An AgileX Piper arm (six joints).
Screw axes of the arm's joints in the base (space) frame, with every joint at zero. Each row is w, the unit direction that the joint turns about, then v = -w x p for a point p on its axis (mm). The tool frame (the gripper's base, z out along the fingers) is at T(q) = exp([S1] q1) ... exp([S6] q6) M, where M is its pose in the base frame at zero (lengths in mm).
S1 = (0, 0, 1, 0, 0, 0)
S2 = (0, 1, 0, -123, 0, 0)
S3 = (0, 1, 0, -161.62, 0, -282.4)
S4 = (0.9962, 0, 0.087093, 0, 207.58, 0)
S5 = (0, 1, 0, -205.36, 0, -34.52)
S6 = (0.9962, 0, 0.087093, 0, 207.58, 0)
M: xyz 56.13 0 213.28 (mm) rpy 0 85.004 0 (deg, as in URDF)
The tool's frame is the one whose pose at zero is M.
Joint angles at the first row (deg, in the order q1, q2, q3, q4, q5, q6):
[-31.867 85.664 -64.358 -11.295 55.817 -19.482]
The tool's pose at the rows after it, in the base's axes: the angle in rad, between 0 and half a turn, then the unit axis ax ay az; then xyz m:
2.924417 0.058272 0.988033 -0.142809 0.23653 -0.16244 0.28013
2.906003 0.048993 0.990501 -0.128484 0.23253 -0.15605 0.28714
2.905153 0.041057 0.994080 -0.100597 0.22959 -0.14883 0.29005
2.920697 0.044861 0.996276 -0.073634 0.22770 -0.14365 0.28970
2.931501 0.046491 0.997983 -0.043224 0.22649 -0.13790 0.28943
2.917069 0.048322 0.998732 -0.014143 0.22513 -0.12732 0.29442
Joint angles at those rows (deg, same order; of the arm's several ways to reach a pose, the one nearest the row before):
[-31.866 84.098 -64.357 -9.902 56.742 -21.026]
[-31.866 82.443 -64.359 -7.269 58.078 -23.379]
[-31.866 81.511 -64.358 -3.760 60.407 -25.780]
[-31.867 81.322 -64.359 -1.264 62.873 -26.283]
[-31.868 81.186 -64.358 1.709 65.256 -27.074]
[-31.126 80.003 -64.360 5.046 67.318 -27.042]

